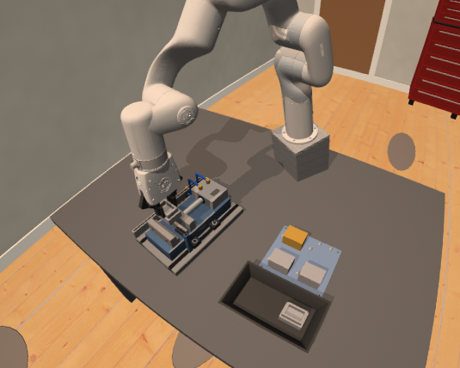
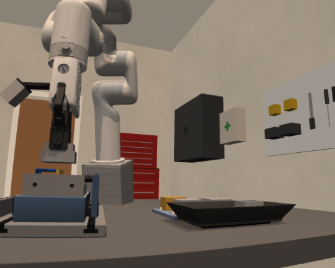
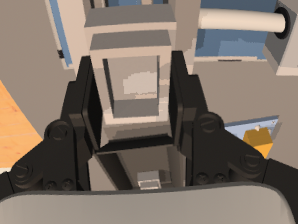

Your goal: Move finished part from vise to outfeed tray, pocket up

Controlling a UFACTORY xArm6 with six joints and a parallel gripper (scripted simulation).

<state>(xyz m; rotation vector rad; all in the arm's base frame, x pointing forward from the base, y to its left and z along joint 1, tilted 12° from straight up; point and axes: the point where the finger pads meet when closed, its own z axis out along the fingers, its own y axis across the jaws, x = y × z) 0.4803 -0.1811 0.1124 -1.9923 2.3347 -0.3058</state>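
Right now my hand is 50 mm short of the dark outfeed tray, 350 mm to the right of it and 150 mm above it. The rest, counted from my hand: blue vise (60 mm behind, 10 mm to the left, 120 mm below); then light blue plate (110 mm behind, 360 mm to the left, 160 mm below); then yellow block (160 mm behind, 310 mm to the left, 130 mm below).
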